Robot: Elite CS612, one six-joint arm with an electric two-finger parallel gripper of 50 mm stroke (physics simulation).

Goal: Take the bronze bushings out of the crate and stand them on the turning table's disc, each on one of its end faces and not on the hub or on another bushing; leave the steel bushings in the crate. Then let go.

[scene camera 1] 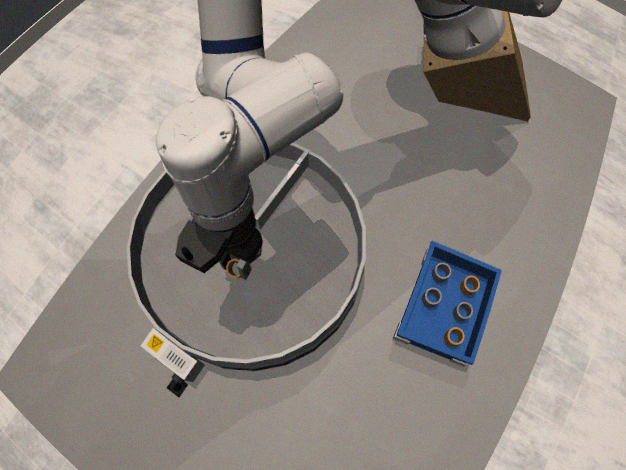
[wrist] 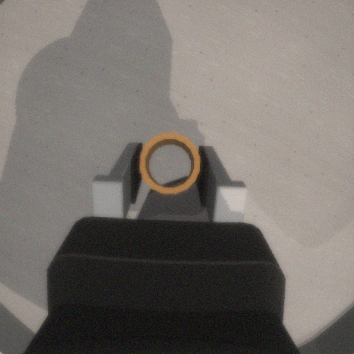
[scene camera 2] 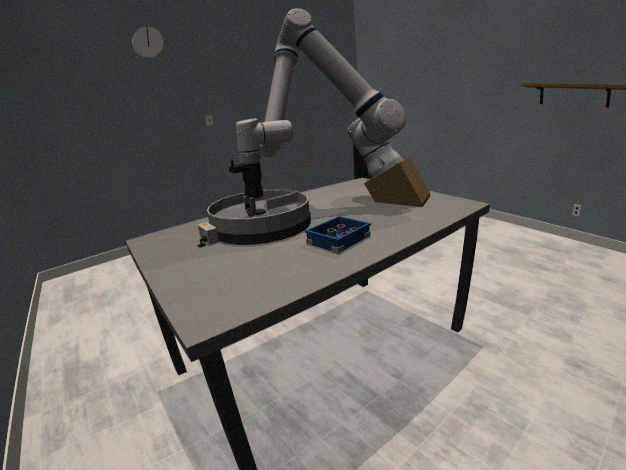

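Where they show: gripper, fingertip midpoint: (scene camera 1: 237, 269) (wrist: 169, 162) (scene camera 2: 251, 212); arm's base at its link origin: (scene camera 1: 465, 31) (scene camera 2: 387, 169).
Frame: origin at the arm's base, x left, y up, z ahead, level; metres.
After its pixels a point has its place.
My gripper (scene camera 1: 236, 268) @[x -0.055, y -0.079, z 0.718 m] (scene camera 2: 250, 207) @[x -0.055, y -0.079, z 0.718 m] (wrist: 169, 162) @[x -0.055, y -0.079, z 0.718 m] is shut on a bronze bushing (scene camera 1: 228, 268) @[x -0.065, y -0.070, z 0.728 m] (wrist: 170, 190) @[x -0.059, y -0.060, z 0.708 m], low over the turning table's disc (scene camera 1: 192, 313) @[x -0.071, y -0.094, z 0.827 m] (wrist: 280, 100) @[x -0.113, y -0.094, z 0.770 m]. In the wrist view the bushing's round end faces the camera; I cannot tell whether its lower end touches the disc. The hub is largely hidden by the gripper in scene camera 1. The blue crate (scene camera 1: 422, 326) @[x 0.262, y -0.142, z 0.589 m] (scene camera 2: 321, 241) @[x 0.298, y -0.123, z 0.620 m] holds two bronze bushings, one at the upper right (scene camera 1: 471, 276) @[x 0.287, y -0.117, z 0.462 m] and one at the lower right (scene camera 1: 446, 336) @[x 0.308, y -0.124, z 0.584 m], and three steel bushings (scene camera 1: 435, 272) @[x 0.225, y -0.117, z 0.497 m] (scene camera 1: 432, 288) @[x 0.236, y -0.117, z 0.527 m] (scene camera 1: 464, 303) @[x 0.303, y -0.117, z 0.515 m].
A raised rim (scene camera 1: 363, 242) @[x 0.093, y -0.049, z 0.557 m] (scene camera 2: 262, 225) @[x 0.121, y -0.079, z 0.750 m] surrounds the disc, with a straight bar (scene camera 1: 283, 187) @[x -0.082, y -0.055, z 0.555 m] running inward from it. A white box with a warning label (scene camera 1: 169, 353) @[x -0.054, y -0.089, z 0.907 m] (scene camera 2: 207, 231) @[x -0.006, y -0.093, z 0.922 m] sits outside the rim. The arm's wooden base (scene camera 1: 475, 83) @[x 0.080, y -0.059, z 0.077 m] (scene camera 2: 399, 187) @[x 0.130, y -0.063, z 0.051 m] stands at the table's back.
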